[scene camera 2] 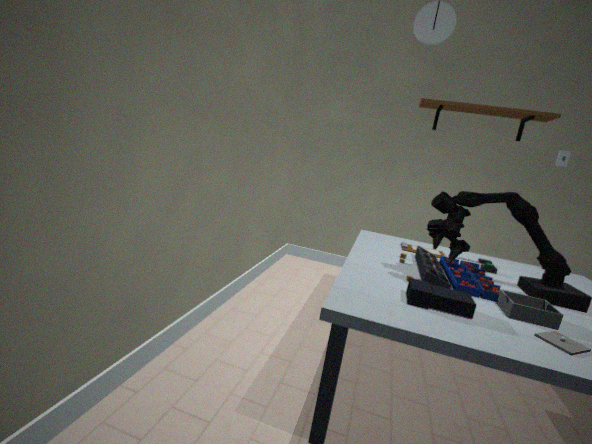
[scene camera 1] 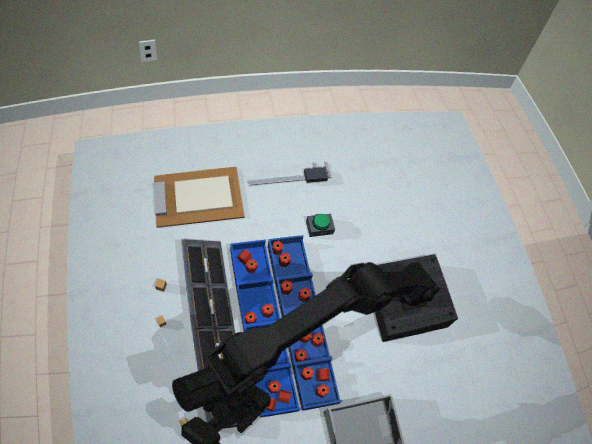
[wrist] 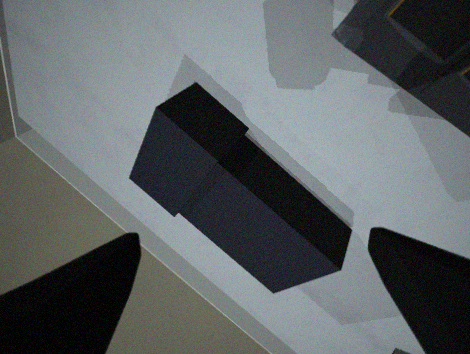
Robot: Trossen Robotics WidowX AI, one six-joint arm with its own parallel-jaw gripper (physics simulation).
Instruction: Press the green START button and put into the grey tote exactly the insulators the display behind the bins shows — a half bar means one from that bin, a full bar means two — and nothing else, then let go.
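The green START button [scene camera 1: 321, 221] [scene camera 2: 490, 265] sits on a dark base beyond the bins. Blue bins [scene camera 1: 257, 295] [scene camera 2: 467, 286] in two rows hold red insulators [scene camera 1: 251, 265]; my arm hides some. Behind them, the display [scene camera 1: 202, 307] [scene camera 2: 431, 267] has dark cells with thin orange edges; I can make out no bars in the cells, and part is hidden. The grey tote [scene camera 1: 356, 420] [scene camera 2: 530, 314] stands near the bins' end; its visible floor is bare in scene camera 1. My gripper [scene camera 2: 444, 252] [wrist: 255, 241] is open and empty, high above the table near the display.
A long black stepped block [scene camera 2: 440, 299] [wrist: 250, 200] stands near the display's end. Small tan cubes [scene camera 1: 160, 284] lie behind the display. A clipboard [scene camera 1: 165, 220], a caliper [scene camera 1: 316, 174] and a flat beige plate [scene camera 2: 562, 342] lie on the table.
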